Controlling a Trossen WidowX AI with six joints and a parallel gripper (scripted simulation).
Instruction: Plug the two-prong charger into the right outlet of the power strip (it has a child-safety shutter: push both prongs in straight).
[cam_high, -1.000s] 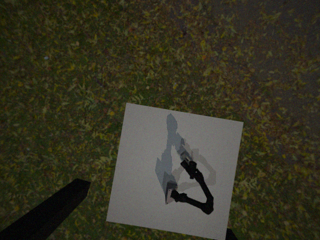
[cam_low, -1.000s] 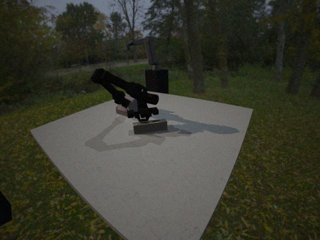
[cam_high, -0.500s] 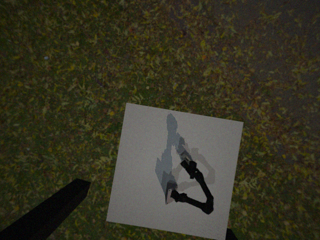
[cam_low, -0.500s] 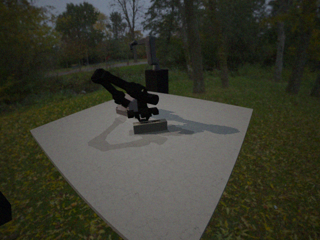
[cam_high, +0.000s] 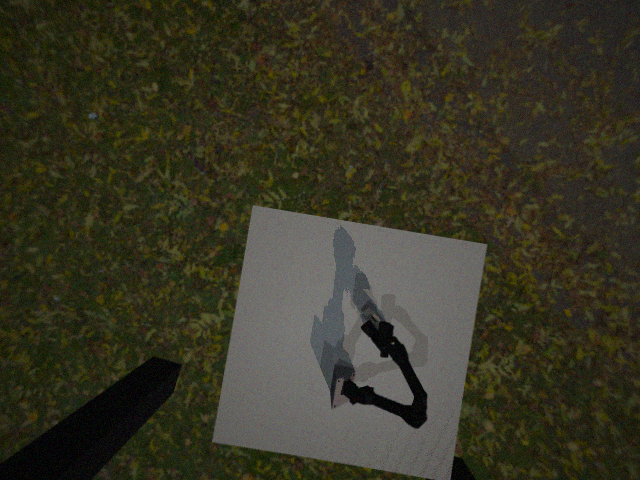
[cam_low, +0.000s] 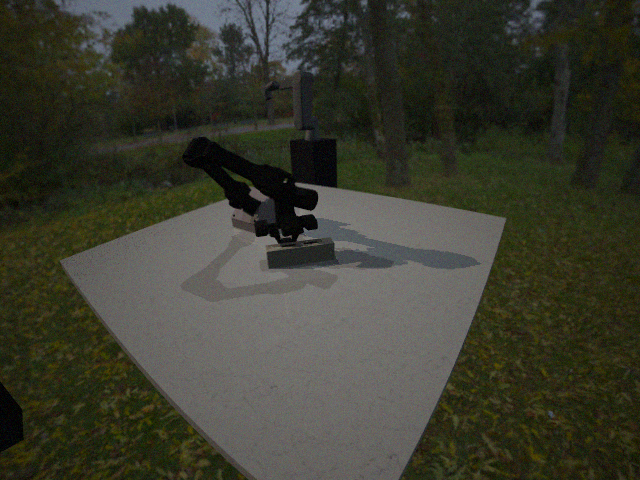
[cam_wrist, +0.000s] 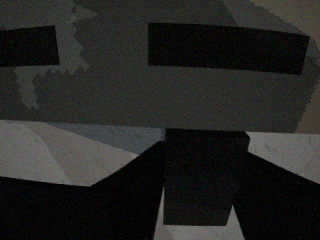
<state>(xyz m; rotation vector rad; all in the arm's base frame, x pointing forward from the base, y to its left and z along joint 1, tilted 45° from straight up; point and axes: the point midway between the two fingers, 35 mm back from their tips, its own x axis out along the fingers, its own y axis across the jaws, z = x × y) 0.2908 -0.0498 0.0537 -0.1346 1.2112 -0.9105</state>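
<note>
Now: the black two-prong charger 10 mm ahead of my gripper tip, 10 mm to the right of it and 10 mm above it.
</note>
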